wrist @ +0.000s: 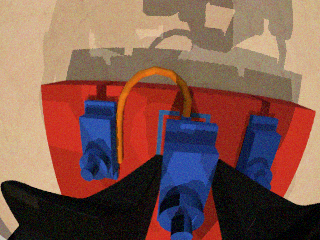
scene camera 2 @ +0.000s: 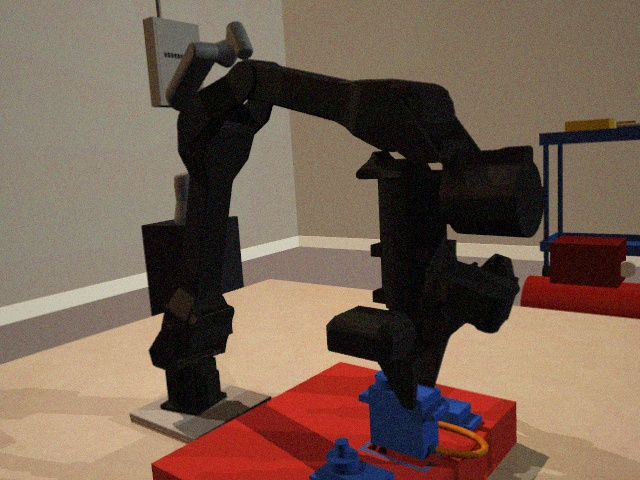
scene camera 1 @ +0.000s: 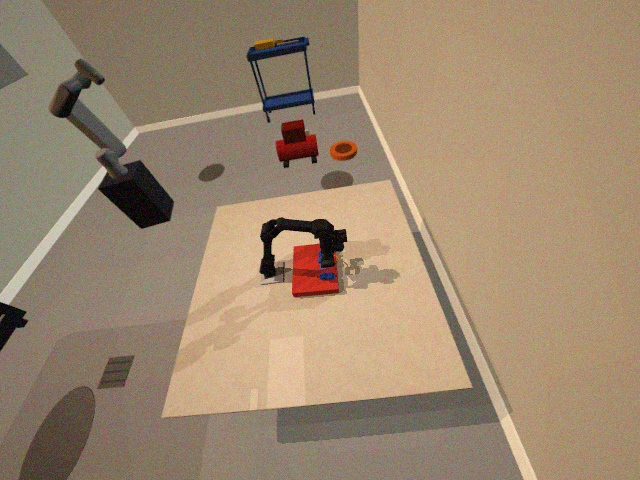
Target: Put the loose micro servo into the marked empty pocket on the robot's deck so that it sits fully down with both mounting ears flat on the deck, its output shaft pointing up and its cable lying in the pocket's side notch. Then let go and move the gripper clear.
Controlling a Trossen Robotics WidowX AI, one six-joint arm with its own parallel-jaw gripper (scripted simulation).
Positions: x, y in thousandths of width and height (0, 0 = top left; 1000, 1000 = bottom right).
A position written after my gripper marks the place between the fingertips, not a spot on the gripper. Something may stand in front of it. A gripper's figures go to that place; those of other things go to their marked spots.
Labels:
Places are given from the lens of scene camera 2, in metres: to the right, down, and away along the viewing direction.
my gripper (scene camera 2: 652, 836): 0.09, 0.15, 0.50
red deck (scene camera 2: 466, 891): -0.02, 0.20, 0.58

